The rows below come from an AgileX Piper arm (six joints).
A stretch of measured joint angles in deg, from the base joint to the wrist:
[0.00 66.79 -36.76 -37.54 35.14 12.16]
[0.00 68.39 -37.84 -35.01 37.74 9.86]
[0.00 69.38 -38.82 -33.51 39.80 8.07]
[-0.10 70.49 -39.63 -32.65 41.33 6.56]
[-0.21 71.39 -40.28 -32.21 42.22 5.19]
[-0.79 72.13 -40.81 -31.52 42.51 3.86]
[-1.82 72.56 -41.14 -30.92 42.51 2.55]
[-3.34 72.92 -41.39 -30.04 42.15 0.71]
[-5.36 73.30 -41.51 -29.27 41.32 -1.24]
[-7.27 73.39 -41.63 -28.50 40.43 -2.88]
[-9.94 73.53 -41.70 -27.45 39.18 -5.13]
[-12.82 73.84 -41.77 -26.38 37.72 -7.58]
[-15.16 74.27 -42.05 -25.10 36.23 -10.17]
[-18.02 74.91 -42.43 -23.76 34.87 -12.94]
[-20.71 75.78 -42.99 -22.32 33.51 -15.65]
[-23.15 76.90 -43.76 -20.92 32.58 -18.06]
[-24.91 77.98 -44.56 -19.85 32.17 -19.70]
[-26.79 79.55 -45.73 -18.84 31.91 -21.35]
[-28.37 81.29 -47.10 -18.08 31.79 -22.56]
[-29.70 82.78 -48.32 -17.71 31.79 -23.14]
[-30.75 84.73 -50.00 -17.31 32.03 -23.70]
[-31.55 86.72 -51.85 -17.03 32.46 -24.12]
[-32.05 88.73 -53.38 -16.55 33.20 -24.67]
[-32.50 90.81 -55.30 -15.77 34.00 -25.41]
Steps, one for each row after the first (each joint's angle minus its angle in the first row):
[0.00 1.60 -1.08 2.53 2.60 -2.30]
[0.00 2.59 -2.06 4.03 4.66 -4.09]
[-0.10 3.70 -2.87 4.89 6.19 -5.60]
[-0.21 4.60 -3.52 5.33 7.08 -6.97]
[-0.79 5.34 -4.05 6.02 7.37 -8.30]
[-1.82 5.77 -4.38 6.62 7.37 -9.61]
[-3.34 6.13 -4.63 7.50 7.01 -11.45]
[-5.36 6.51 -4.75 8.27 6.18 -13.40]
[-7.27 6.60 -4.87 9.04 5.29 -15.04]
[-9.94 6.74 -4.94 10.09 4.04 -17.29]
[-12.82 7.05 -5.01 11.16 2.58 -19.74]
[-15.16 7.48 -5.29 12.44 1.09 -22.33]
[-18.02 8.12 -5.67 13.78 -0.27 -25.10]
[-20.71 8.99 -6.23 15.22 -1.63 -27.81]
[-23.15 10.11 -7.00 16.62 -2.56 -30.22]
[-24.91 11.19 -7.80 17.69 -2.97 -31.86]
[-26.79 12.76 -8.97 18.70 -3.23 -33.51]
[-28.37 14.50 -10.34 19.46 -3.35 -34.72]
[-29.70 15.99 -11.56 19.83 -3.35 -35.30]
[-30.75 17.94 -13.24 20.23 -3.11 -35.86]
[-31.55 19.93 -15.09 20.51 -2.68 -36.28]
[-32.05 21.94 -16.62 20.99 -1.94 -36.83]
[-32.50 24.02 -18.54 21.77 -1.14 -37.57]

